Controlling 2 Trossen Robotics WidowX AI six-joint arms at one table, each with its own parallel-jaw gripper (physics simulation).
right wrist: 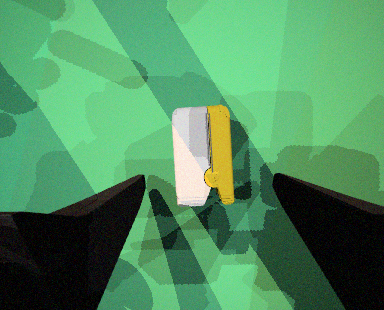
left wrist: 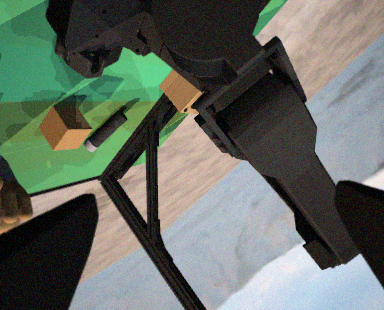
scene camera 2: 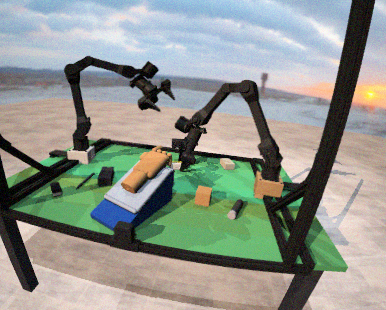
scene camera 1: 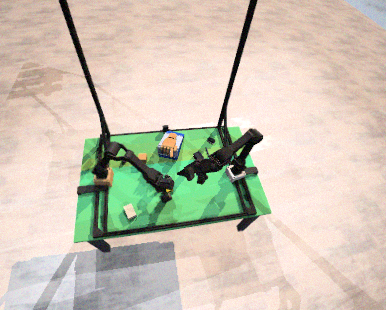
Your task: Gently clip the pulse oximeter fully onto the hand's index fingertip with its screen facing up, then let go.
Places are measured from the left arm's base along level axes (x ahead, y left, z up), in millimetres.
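Where they show: left gripper, between the fingertips: [left wrist: 216,198] [scene camera 2: 167,105] [scene camera 1: 180,170]; right gripper, between the fingertips: [right wrist: 208,180] [scene camera 2: 179,167] [scene camera 1: 166,191]; left arm's base, origin of its link: [scene camera 2: 81,148] [scene camera 1: 236,170]; right arm's base, origin of its link: [scene camera 2: 269,177] [scene camera 1: 102,174].
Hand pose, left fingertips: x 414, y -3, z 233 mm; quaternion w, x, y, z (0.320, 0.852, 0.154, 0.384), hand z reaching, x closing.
Each offset is from my left fingertips to the top centre of the thing. "spot": to the spot under its first point.
The white and yellow pulse oximeter {dx +57, dy -39, dz -260 mm} [right wrist: 192,157] [scene camera 2: 176,165] lies on its side on the green table, its two halves side by side in the right wrist view. My right gripper [right wrist: 208,180] [scene camera 2: 185,167] is open and points down above it, with the oximeter between and slightly beyond the fingertips in its wrist view. The tan hand [scene camera 2: 152,161] [scene camera 1: 170,142] rests on a grey pad over a blue wedge {spot: dx -147, dy -448, dz -262 mm} [scene camera 2: 109,212]; part of it also shows at the left wrist view's left edge. No oximeter shows on its fingers. My left gripper [scene camera 2: 166,104] [left wrist: 216,198] is open, empty and raised high.
An orange block {dx +150, dy -321, dz -242 mm} [scene camera 1: 142,157] [scene camera 2: 203,196] [left wrist: 62,131] and a dark cylinder {dx +256, dy -381, dz -265 mm} [scene camera 2: 236,209] [left wrist: 106,132] lie beside the wedge. A cream block {dx +322, dy +19, dz -262 mm} [scene camera 1: 130,211] [scene camera 2: 227,163] lies near the right arm. A black block {dx -232, dy -190, dz -257 mm} [scene camera 2: 105,176] and a thin dark stick {dx -312, dy -217, dz -283 mm} [scene camera 2: 85,180] lie on the wedge's other side.
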